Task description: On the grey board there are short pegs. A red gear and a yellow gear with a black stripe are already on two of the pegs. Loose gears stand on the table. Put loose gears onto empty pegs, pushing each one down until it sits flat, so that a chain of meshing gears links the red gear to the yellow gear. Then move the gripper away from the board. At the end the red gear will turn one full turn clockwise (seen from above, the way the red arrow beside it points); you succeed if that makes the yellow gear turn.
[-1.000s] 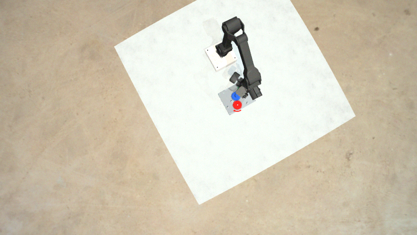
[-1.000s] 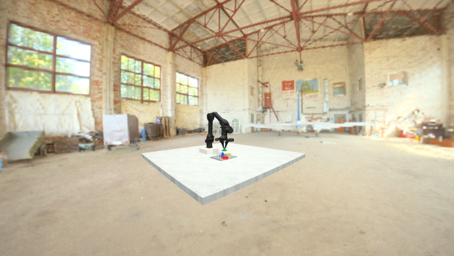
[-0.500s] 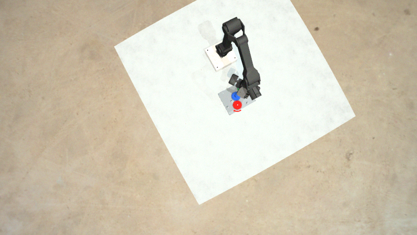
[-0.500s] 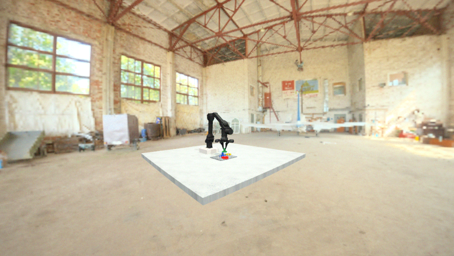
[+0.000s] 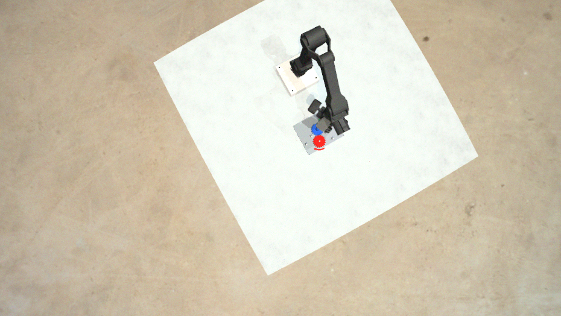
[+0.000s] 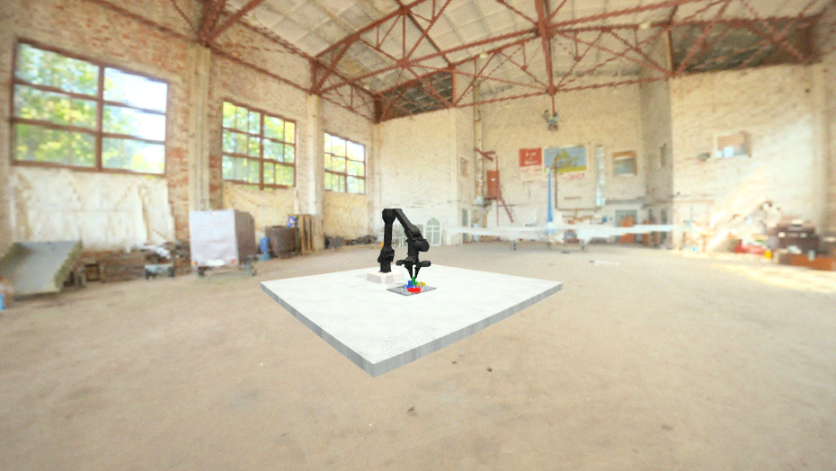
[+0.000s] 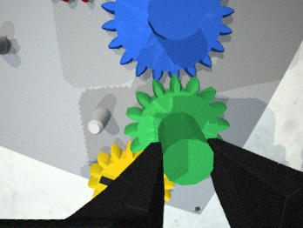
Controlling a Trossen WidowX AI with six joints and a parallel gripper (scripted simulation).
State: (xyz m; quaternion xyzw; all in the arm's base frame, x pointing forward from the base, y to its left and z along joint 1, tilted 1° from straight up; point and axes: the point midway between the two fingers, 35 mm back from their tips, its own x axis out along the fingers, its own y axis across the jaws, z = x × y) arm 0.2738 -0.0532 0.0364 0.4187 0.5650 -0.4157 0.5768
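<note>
Right now my gripper tip is 50 mm to the left of the large blue gear, 20 mm short of it and 20 mm above it. The rest, counted from my gripper tip: red gear (80 mm to the right, 70 mm ahead, 30 mm below); small green gear (10 mm below).
</note>
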